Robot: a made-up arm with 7 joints. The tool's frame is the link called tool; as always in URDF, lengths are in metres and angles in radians.
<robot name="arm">
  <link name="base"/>
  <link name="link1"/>
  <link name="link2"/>
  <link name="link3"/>
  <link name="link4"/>
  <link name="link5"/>
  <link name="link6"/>
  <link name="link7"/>
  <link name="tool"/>
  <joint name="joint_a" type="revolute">
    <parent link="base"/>
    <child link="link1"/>
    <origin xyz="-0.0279 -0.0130 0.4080" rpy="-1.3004 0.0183 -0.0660"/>
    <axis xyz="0 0 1"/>
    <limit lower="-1.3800" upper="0.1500" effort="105" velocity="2.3"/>
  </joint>
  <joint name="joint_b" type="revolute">
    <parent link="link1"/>
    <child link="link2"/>
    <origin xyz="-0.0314 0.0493 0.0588" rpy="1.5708 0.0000 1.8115"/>
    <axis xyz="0 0 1"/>
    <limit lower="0.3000" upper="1.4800" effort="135" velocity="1.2"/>
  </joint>
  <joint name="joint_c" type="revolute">
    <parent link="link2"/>
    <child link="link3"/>
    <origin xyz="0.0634 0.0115 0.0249" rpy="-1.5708 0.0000 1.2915"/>
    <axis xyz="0 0 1"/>
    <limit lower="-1.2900" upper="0.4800" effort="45" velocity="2.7"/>
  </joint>
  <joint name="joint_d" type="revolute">
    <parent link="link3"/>
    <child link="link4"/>
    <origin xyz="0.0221 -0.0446 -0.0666" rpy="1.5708 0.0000 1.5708"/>
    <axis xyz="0 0 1"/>
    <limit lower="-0.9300" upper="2.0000" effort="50" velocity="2.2"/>
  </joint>
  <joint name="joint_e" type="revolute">
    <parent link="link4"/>
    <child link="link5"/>
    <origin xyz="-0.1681 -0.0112 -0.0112" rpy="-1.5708 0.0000 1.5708"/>
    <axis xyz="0 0 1"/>
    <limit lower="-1.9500" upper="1.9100" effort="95" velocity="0.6"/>
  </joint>
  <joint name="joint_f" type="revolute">
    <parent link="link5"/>
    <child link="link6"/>
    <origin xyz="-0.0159 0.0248 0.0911" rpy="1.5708 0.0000 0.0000"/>
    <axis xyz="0 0 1"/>
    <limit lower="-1.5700" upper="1.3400" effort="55" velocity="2.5"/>
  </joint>
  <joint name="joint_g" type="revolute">
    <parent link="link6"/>
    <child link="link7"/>
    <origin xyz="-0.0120 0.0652 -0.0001" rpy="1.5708 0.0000 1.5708"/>
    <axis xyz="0 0 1"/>
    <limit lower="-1.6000" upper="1.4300" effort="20" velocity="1.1"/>
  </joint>
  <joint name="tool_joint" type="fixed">
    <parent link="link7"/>
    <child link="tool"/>
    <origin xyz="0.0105 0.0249 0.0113" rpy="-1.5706 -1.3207 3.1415"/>
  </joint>
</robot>
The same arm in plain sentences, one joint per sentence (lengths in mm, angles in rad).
The arm has seven revolute joints in a row. What follows holds with every joint at zero, and every direction is one of the base frame's. Joint 1 lies 27.9 mm along -x and 13.0 mm along -y and 408.0 mm along +z from the base frame's origin and turns about the direction (0.068403, 0.961235, 0.26711), from -1.3800 to 0.1500 rad. Joint 2 lies 27.3 mm along -x and 71.8 mm along +y and 31.2 mm along -z from joint 1 and turns about the direction (0.968889, -0.0002, -0.247497), from 0.3000 to 1.4800 rad. Joint 3 lies 9.8 mm along +x and 28.5 mm along +y and 62.1 mm along -z from joint 2 and turns about the direction (0.247497, 0, 0.968889), from -1.2900 to 0.4800 rad. Joint 4 lies 26.7 mm along +x and 22.1 mm along +y and 75.6 mm along -z from joint 3 and turns about the direction (0.0002, 1, 0), from -0.9300 to 2.0000 rad. Joint 5 lies 160.1 mm along +x and 11.2 mm along -y and 52.4 mm along -z from joint 4 and turns about the direction (0.968889, -0.0002, -0.247497), from -1.9500 to 1.9100 rad. Joint 6 lies 84.3 mm along +x and 24.8 mm along -y and 37.9 mm along -z from joint 5 and turns about the direction (0.0002, 1, 0), from -1.5700 to 1.3400 rad. Joint 7 lies 60.2 mm along +x and 0.1 mm along -y and 27.8 mm along -z from joint 6 and turns about the direction (0.247497, 0, 0.968889), from -1.6000 to 1.4300 rad. The tool frame, which is the frame that the pose is given for, lies 13.0 mm along +x and 24.9 mm along +y and 8.3 mm along +z from joint 7; its axes are the base frame's turned by roll -0.5396, pitch -1.5707 and yaw 2.1103 rad (as in URDF: about the fixed x, then y, then z).
